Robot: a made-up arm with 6 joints. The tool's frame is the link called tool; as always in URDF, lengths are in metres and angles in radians. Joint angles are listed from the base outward.
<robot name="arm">
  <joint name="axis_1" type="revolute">
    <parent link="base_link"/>
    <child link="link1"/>
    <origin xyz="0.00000 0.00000 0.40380"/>
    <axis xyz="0 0 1"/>
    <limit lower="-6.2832" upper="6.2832"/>
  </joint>
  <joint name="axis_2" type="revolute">
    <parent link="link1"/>
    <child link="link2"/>
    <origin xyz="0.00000 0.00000 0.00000" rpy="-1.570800 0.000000 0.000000"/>
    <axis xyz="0 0 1"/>
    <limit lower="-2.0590" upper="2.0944"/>
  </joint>
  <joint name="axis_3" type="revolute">
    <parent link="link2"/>
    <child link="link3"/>
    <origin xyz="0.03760 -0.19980 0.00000"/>
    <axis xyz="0 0 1"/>
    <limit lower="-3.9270" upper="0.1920"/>
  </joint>
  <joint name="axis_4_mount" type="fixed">
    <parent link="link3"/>
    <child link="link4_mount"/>
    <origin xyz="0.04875 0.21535 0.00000"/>
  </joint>
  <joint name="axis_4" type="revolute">
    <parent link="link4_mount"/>
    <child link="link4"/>
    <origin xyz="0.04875 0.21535 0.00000" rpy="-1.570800 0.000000 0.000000"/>
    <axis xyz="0 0 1"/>
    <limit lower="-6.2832" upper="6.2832"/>
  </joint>
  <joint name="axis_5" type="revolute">
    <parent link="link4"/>
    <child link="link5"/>
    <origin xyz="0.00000 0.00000 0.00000" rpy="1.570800 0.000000 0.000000"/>
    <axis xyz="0 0 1"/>
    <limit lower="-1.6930" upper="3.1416"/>
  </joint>
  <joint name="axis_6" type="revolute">
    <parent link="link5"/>
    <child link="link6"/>
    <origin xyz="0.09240 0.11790 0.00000" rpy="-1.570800 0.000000 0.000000"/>
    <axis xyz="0 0 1"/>
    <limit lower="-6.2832" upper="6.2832"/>
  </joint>
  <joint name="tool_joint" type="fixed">
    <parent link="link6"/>
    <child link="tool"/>
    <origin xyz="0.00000 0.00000 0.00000"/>
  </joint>
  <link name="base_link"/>
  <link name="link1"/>
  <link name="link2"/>
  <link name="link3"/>
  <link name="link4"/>
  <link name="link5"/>
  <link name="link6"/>
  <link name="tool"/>
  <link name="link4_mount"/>
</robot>
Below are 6 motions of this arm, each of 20 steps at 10 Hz.
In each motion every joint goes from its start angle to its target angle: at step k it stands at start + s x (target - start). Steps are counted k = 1, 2, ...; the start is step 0. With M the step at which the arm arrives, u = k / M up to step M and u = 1 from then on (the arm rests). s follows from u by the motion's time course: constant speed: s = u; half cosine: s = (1 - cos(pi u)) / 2; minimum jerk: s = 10 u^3 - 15 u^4 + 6 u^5.
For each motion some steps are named. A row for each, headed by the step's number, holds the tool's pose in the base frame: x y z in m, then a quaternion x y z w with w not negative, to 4 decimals.
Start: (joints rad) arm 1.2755 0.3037 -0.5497 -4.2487 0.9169 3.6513
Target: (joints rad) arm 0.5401 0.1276 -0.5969 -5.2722 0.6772 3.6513
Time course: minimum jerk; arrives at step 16
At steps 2, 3, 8, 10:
2: 0.0733 0.3411 0.0534 -0.4722 -0.7287 -0.1592 0.4698
3: 0.0825 0.3403 0.0552 -0.4688 -0.7340 -0.1611 0.4643
8: 0.2138 0.3059 0.0822 -0.4270 -0.8069 -0.1832 0.3649
10: 0.2787 0.2711 0.0989 -0.4104 -0.8405 -0.1875 0.3000

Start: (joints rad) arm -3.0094 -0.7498 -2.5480 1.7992 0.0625 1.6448
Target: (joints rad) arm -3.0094 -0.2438 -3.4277 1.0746 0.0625 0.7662
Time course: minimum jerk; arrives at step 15
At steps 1, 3, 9, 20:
1: 0.2594 0.1179 1.1108 -0.0827 0.0373 -0.9734 0.2103
3: 0.2686 0.1198 1.1097 -0.0933 0.0342 -0.9810 0.1665
9: 0.3614 0.1306 1.0623 0.1886 0.0610 0.9253 0.3233
20: 0.3974 0.1281 1.0152 0.2040 0.1425 0.8039 0.5403

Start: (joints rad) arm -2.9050 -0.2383 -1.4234 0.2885 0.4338 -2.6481
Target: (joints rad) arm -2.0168 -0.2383 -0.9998 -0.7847 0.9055 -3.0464
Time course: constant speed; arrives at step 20
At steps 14, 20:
14: -0.3803 -0.4301 0.5709 -0.8468 -0.3995 0.3502 0.0251
20: -0.2633 -0.4921 0.4869 -0.7031 -0.6079 0.3177 0.1876

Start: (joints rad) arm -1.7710 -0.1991 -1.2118 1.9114 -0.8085 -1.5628
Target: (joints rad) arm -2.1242 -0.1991 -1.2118 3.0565 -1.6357 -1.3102
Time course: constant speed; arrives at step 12
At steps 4, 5, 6, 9, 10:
4: -0.2290 -0.3419 0.5428 -0.0551 -0.9070 0.1033 0.4045
5: -0.2245 -0.3282 0.5360 -0.1086 -0.9218 0.0775 0.3640
6: -0.2186 -0.3159 0.5309 -0.1596 -0.9321 0.0508 0.3210
9: -0.1968 -0.2872 0.5273 -0.2934 -0.9384 -0.0331 0.1797
10: -0.1895 -0.2801 0.5300 -0.3304 -0.9329 -0.0614 0.1294

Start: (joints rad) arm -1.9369 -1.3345 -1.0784 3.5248 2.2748 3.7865
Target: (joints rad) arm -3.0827 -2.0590 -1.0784 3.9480 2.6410 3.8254
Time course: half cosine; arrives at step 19
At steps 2, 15, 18, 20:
2: -0.0182 0.1055 0.9582 -0.3700 0.6200 0.5549 0.4132
15: 0.3427 0.1603 0.7500 -0.1320 0.9462 0.1948 0.2222
18: 0.3767 0.1246 0.7180 -0.0910 0.9634 0.1744 0.1819
20: 0.3788 0.1219 0.7157 -0.0881 0.9645 0.1732 0.1791

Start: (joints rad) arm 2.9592 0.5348 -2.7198 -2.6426 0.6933 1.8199
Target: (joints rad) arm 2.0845 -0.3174 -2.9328 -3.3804 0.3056 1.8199
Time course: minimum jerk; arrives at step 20
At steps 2, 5, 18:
2: -0.5354 0.1047 0.9782 -0.0836 -0.2006 -0.5384 0.8142
5: -0.4733 0.1318 1.0243 -0.0765 -0.1532 -0.5891 0.7897
18: 0.0743 -0.1054 1.1692 -0.0153 0.2012 -0.9447 0.2585

